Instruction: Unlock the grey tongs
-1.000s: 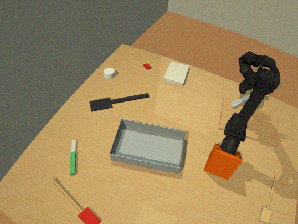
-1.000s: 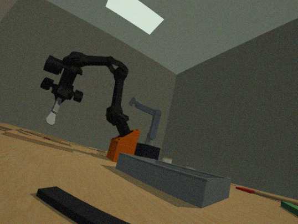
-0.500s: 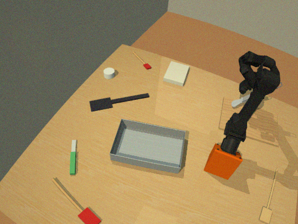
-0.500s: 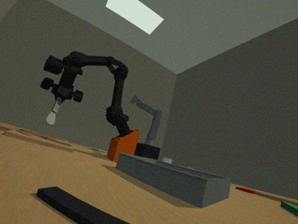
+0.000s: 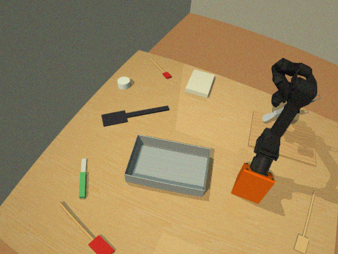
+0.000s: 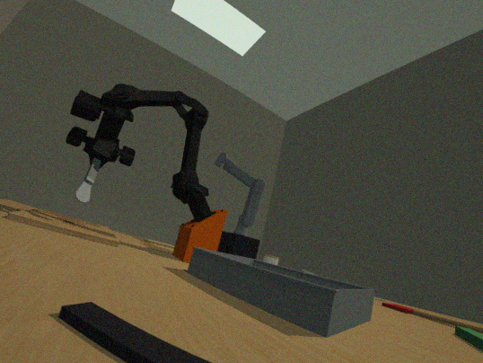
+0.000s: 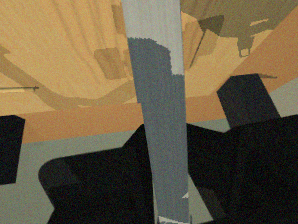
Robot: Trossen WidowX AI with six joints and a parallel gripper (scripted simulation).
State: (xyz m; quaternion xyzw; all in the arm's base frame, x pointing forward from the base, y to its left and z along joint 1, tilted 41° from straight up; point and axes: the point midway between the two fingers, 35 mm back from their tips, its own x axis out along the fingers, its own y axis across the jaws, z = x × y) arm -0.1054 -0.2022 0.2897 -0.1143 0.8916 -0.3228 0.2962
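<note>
Now: the wooden board 18 cm below my gripper tip. The rest, counted from my gripper tip: grey roasting tin (47 cm ahead, 36 cm to the left, 16 cm below); black spatula (73 cm ahead, 16 cm to the left, 19 cm below); white block (49 cm ahead, 19 cm to the right, 18 cm below).
</note>
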